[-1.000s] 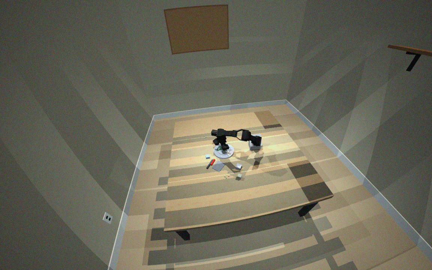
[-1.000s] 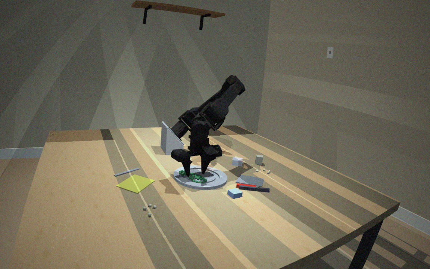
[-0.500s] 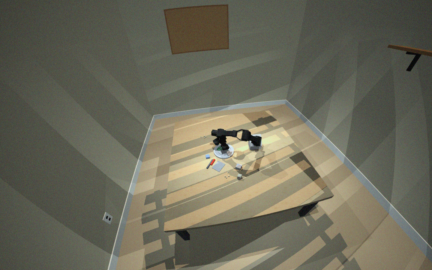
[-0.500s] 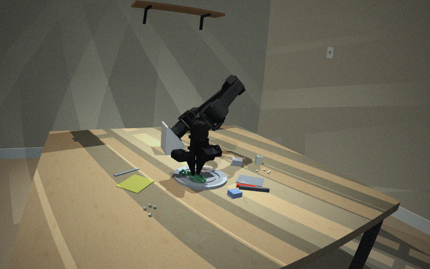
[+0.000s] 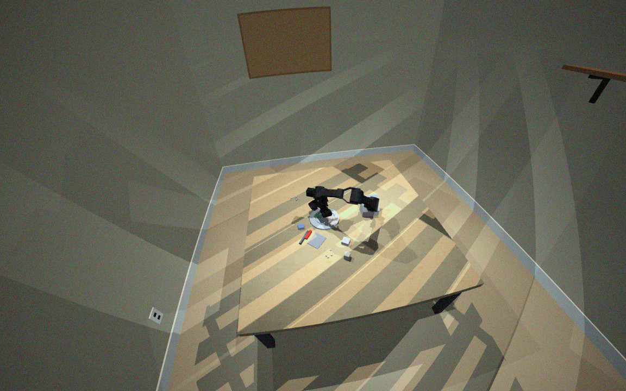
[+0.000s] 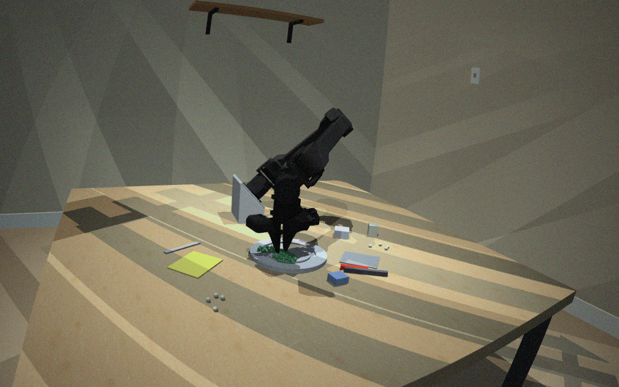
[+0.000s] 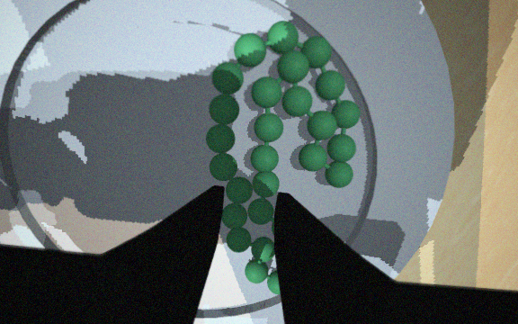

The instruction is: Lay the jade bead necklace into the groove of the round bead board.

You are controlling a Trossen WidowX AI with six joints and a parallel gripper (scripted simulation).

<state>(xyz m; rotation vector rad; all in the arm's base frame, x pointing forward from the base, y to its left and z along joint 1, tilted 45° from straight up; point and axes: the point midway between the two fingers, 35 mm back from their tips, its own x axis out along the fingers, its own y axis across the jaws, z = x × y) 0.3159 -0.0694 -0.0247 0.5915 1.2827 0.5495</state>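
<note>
Now: the round grey bead board 20 mm to the left of my gripper tip and 10 mm below it. Also, from my gripper tip: grey plate: 190 mm to the left, 100 mm ahead, 20 mm below; then blue block: 170 mm ahead, 50 mm to the left, 10 mm below; then red and black pen: 150 mm ahead, 140 mm to the left, 10 mm below.
</note>
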